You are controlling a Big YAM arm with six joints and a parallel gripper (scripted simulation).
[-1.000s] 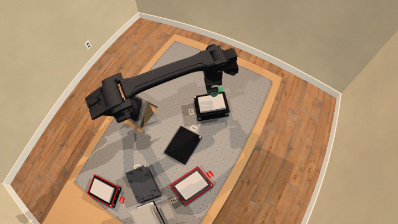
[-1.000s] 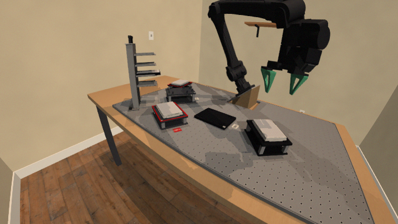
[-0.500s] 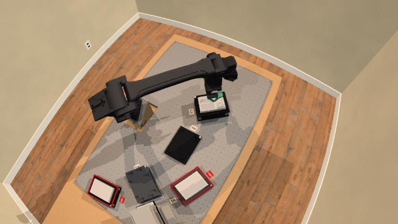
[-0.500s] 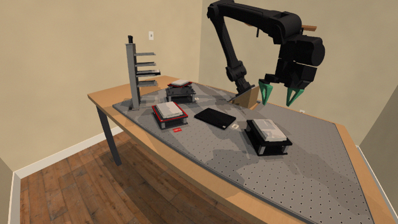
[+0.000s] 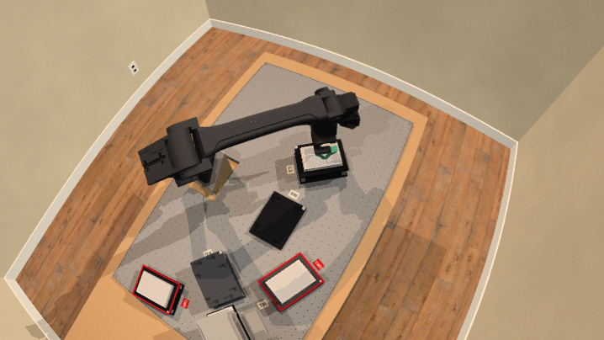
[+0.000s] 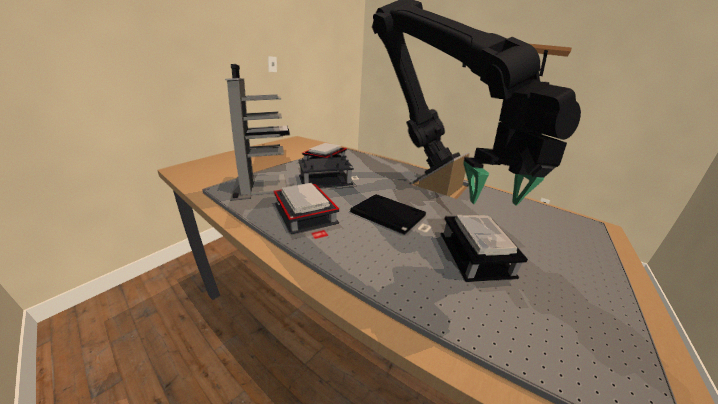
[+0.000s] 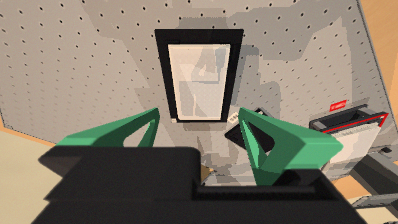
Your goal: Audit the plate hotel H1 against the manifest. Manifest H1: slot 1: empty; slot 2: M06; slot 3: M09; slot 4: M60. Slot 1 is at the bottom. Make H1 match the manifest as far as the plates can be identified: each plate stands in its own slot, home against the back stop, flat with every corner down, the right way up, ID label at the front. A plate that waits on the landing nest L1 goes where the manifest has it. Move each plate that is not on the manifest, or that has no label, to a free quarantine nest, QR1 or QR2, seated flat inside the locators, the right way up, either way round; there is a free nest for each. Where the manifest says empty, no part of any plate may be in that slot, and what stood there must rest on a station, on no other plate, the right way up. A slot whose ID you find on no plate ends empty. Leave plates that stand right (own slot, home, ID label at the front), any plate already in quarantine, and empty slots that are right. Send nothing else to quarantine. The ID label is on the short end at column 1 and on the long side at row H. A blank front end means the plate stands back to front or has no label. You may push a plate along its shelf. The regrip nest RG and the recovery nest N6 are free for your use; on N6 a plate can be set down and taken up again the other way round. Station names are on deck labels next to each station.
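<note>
My gripper is now 9 cm above the raised black nest L1. Round my hand: flat black recovery nest N6 (25 cm to the right, 13 cm below, 3 cm behind); then L1 deck label (13 cm below, 8 cm behind, 7 cm to the right); then grey regrip nest (53 cm to the right, 8 cm below, 8 cm behind).
</note>
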